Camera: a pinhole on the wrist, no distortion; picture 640 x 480 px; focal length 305.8 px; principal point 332.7 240.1 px. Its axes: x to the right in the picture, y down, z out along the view. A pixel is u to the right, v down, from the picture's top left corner.
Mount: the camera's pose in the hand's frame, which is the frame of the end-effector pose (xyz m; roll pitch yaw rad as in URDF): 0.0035 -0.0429 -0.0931 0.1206 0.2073 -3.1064
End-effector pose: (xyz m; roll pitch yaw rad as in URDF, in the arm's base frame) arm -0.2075 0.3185 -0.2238 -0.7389 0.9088 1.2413
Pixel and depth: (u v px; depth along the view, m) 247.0 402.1 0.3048
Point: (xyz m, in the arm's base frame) -0.1655 0.5612 -0.0661
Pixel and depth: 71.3 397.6 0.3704
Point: -0.1627 0.7769 -0.1761
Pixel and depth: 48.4 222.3 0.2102
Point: -0.2445 0.5216 -0.2744
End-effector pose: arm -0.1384 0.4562 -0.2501 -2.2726 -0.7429 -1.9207
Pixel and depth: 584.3 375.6 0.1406
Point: -0.0154 0.5582 -0.3043
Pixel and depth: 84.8 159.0 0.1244
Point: -0.1380 0.3718 -0.2242
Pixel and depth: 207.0 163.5 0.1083
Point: -0.1325 0.4279 -0.2411
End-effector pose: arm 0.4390 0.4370 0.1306 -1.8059 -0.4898 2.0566
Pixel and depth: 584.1 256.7 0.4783
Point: 0.3696 -0.0573 -0.1317
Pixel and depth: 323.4 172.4 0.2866
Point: 0.2948 0.3622 0.0256
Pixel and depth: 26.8 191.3 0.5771
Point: -0.2705 0.6488 0.1078
